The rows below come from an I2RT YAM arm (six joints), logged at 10 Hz.
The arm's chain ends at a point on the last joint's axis. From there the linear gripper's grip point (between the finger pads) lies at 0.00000 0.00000 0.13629 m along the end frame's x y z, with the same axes.
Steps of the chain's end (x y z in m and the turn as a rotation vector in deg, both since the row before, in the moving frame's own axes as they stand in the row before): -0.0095 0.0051 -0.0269 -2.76 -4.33 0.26; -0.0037 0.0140 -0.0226 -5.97 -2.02 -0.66; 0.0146 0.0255 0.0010 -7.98 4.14 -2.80; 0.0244 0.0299 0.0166 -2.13 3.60 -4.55; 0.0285 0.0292 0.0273 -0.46 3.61 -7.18; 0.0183 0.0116 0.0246 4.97 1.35 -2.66
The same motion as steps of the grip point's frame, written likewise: -0.0198 0.0116 -0.0274 -2.76 -4.33 0.26; -0.0084 0.0282 -0.0234 -5.97 -2.02 -0.66; 0.0249 0.0442 -0.0007 -7.98 4.14 -2.80; 0.0331 0.0346 0.0162 -2.13 3.60 -4.55; 0.0371 0.0298 0.0270 -0.46 3.61 -7.18; 0.0212 -0.0003 0.0240 4.97 1.35 -2.66
